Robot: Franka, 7 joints.
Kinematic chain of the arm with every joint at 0, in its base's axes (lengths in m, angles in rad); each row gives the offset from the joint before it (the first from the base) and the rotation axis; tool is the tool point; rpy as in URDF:
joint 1: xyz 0 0 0.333 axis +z
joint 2: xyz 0 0 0 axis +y
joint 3: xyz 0 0 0.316 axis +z
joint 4: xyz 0.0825 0 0 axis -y
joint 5: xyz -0.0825 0 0.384 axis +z
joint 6: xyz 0 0 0 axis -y
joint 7: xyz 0.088 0 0 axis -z
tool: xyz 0 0 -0.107 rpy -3.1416 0 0
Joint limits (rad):
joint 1: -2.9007..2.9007
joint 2: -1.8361..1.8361
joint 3: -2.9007..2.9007
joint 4: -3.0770..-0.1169
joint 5: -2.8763..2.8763
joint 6: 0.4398..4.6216
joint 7: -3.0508..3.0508
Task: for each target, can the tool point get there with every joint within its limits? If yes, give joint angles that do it. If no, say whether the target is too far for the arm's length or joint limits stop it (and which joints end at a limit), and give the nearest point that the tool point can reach.
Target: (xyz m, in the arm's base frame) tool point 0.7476 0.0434 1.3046
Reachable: no: too far | nearest point 0.5228 0.0304 1.0125 | short by 0.369 m
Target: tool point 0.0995 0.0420 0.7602
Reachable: yes | joints 0.8804 -1.5378 -0.0812 -2.6026 0.8157 2.6020 1.5911
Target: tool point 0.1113 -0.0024 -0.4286
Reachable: no: joint limits stop it (at a limit: joint 2) | nearest point 0.1367 -0.0029 -0.3401 | short by 0.092 m
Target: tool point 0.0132 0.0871 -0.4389
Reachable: no: joint limits stop it (at a limit: joint 2) | nearest point 0.0182 0.1199 -0.3354 | short by 0.109 m
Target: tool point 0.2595 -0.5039 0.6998
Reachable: yes | joints -1.1117 -0.1283 0.0775 -1.8187 -2.1073 2.1304 1.1205
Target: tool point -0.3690 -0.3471 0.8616
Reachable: yes | joints 1.5295 -0.6531 1.7283 -1.1490 -2.4421 0.7942 -1.0282
